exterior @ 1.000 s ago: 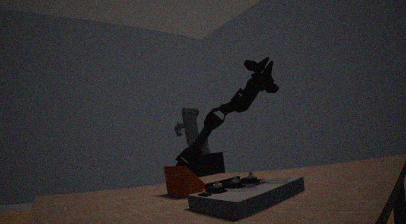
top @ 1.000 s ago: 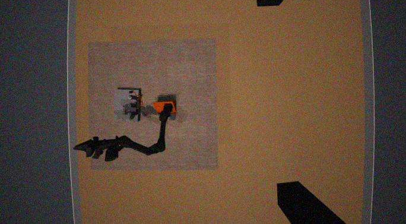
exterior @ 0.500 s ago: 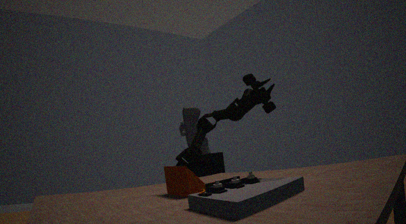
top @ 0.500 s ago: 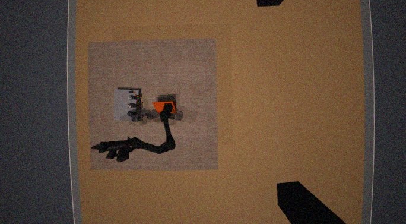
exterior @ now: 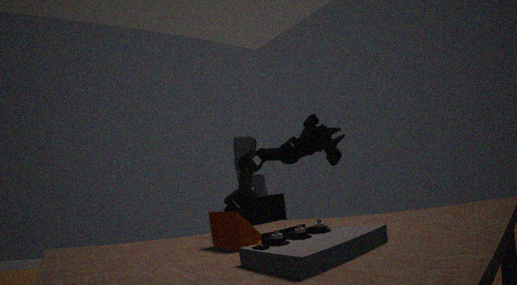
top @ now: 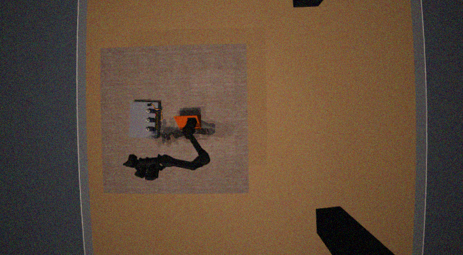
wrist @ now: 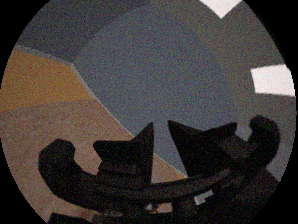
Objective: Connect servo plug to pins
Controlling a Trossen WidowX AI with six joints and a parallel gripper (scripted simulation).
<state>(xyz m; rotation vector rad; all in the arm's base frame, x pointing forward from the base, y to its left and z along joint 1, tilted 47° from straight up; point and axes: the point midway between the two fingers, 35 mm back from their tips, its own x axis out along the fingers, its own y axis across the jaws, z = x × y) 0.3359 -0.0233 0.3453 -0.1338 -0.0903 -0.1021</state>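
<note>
Right now the printed holder is 9 cm ahead of my gripper tip, 27 cm to the right of it and 32 cm below it.
</note>
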